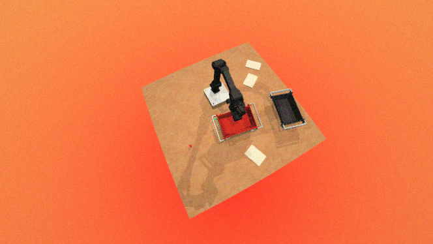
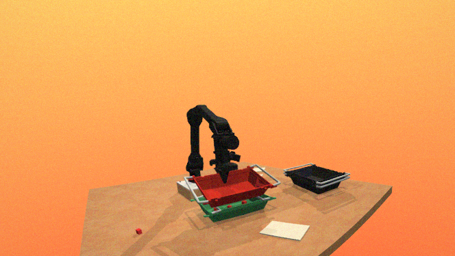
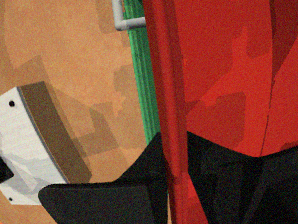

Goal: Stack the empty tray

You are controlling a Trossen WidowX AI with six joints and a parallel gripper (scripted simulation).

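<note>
My gripper tip is 80 mm short of the red tray, 30 mm to the left of it and 10 mm below it. Round my gripper tip: red block: 30 mm behind, 430 mm to the right, 110 mm below.
</note>
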